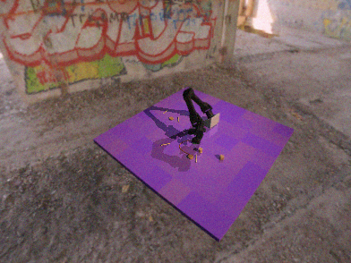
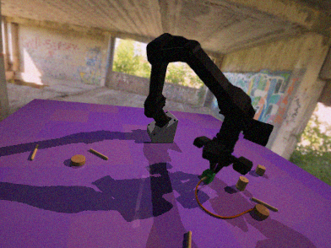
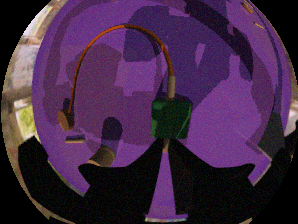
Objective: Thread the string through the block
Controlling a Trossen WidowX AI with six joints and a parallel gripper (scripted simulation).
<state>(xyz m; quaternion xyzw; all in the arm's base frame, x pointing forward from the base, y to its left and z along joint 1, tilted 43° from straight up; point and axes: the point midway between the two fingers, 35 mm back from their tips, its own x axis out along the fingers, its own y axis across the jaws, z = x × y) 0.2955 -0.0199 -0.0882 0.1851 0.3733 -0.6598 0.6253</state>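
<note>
Right now the green cube is 30 mm to the right of my gripper tip, 10 mm ahead of it and 10 mm above it. The rest, counted from my gripper tip: thin wooden stick: 40 mm to the right, 10 mm ahead, 10 mm above.
</note>
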